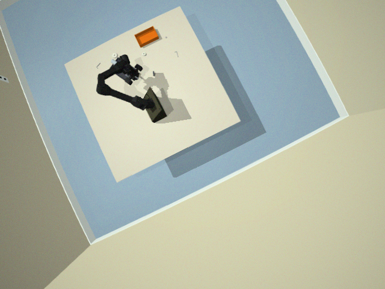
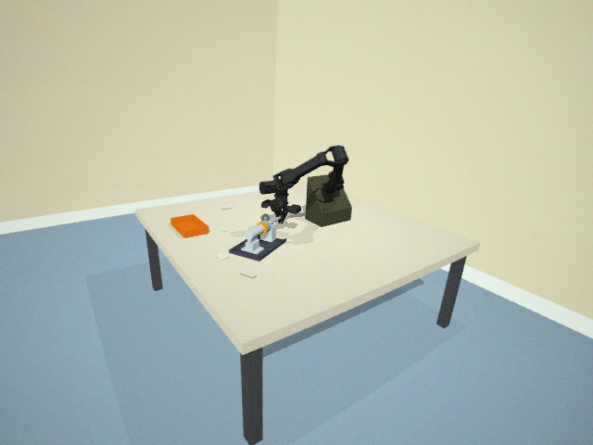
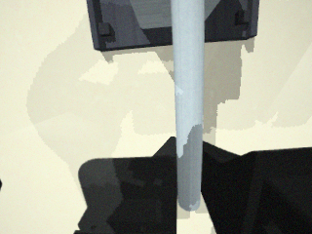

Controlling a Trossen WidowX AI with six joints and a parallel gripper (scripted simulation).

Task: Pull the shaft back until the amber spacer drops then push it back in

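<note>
My gripper tip is 70 mm short of the pale grey shaft, 40 mm below it and 30 mm to the right of it. Also, from my gripper tip: amber spacer: 160 mm ahead, 70 mm to the left, 30 mm above; orange tray: 340 mm ahead, 280 mm to the right, 40 mm below.
</note>
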